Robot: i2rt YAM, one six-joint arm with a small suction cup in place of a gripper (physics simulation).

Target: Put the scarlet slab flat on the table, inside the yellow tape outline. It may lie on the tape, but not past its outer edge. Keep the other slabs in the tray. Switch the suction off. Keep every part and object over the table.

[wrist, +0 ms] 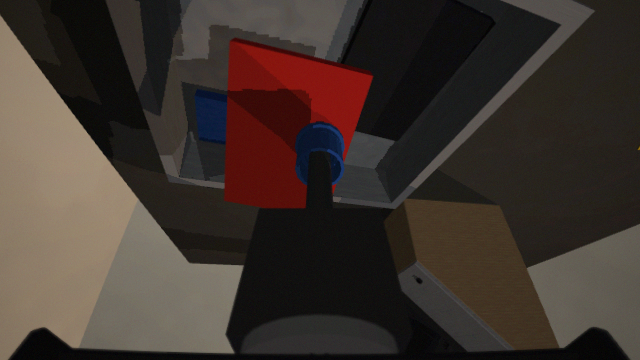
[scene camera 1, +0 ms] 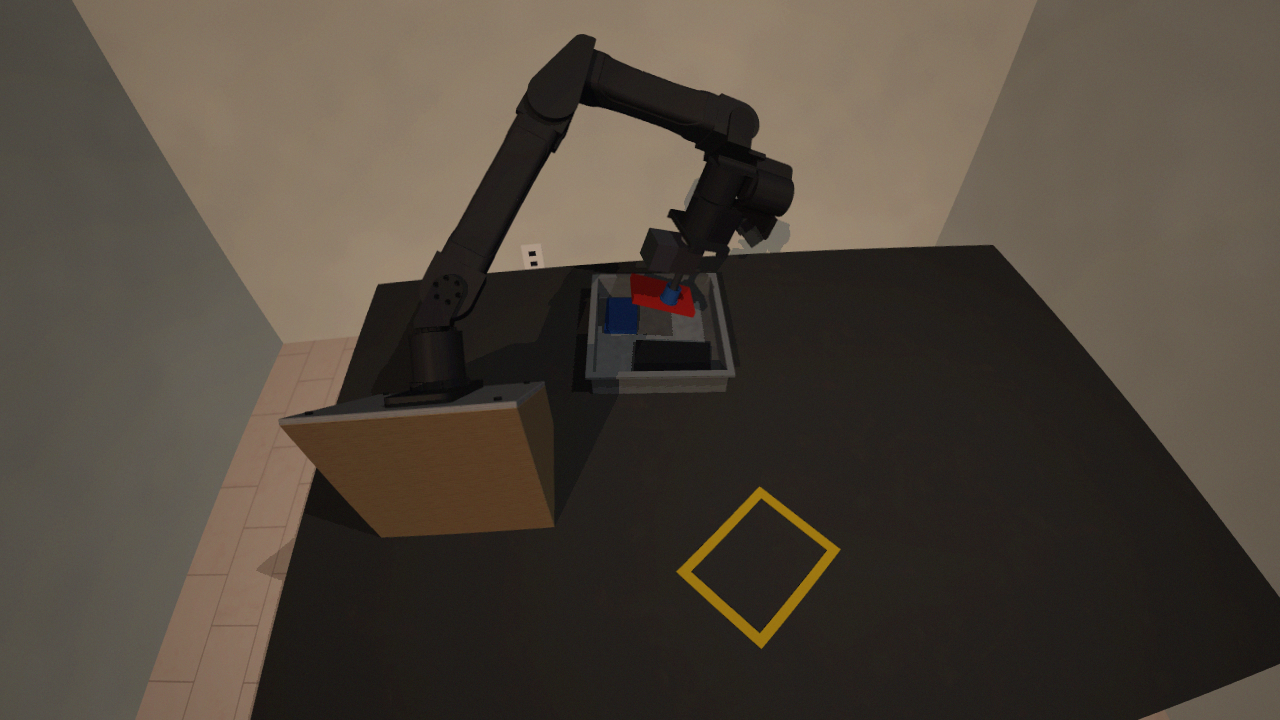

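Pixels of known places: hand, tool point: (wrist: 319, 137) (scene camera 1: 665, 305); arm's base, link origin: (wrist: 437, 337) (scene camera 1: 441, 395).
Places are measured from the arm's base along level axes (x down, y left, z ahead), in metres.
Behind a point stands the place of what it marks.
Observation:
The scarlet slab (scene camera 1: 652, 298) {z 0.288, x 0.077, y 0.218 m} (wrist: 267, 150) {z 0.306, x 0.085, y 0.252 m} hangs from my suction cup (scene camera 1: 670, 295) (wrist: 320, 154) {z 0.310, x 0.095, y 0.220 m}, raised above the back part of the grey tray (scene camera 1: 660, 377) {z 0.282, x 0.128, y 0.097 m} (wrist: 457, 117) {z 0.302, x 0.139, y 0.105 m}. The cup is on the slab's top face, off its middle, and the slab looks somewhat tilted. A blue slab (scene camera 1: 621, 315) {z 0.243, x 0.163, y 0.278 m} (wrist: 211, 117) {z 0.255, x 0.163, y 0.311 m} lies in the tray at the left, partly hidden by the scarlet slab in the wrist view. A black slab (scene camera 1: 671, 355) {z 0.313, x 0.163, y 0.170 m} (wrist: 425, 55) {z 0.336, x 0.163, y 0.143 m} lies in the tray's front part. The yellow tape outline (scene camera 1: 800, 598) {z 0.401, x 0.174, y -0.242 m} lies on the table front right of the tray.
The wooden base block (scene camera 1: 456, 470) {z 0.023, x 0.014, y -0.096 m} (wrist: 470, 250) {z 0.111, x 0.098, y -0.017 m} carrying the arm stands left of the tray. The dark table (scene camera 1: 939, 402) {z 0.740, x 0.175, y 0.013 m} has its back edge close behind the tray, with a wall beyond.

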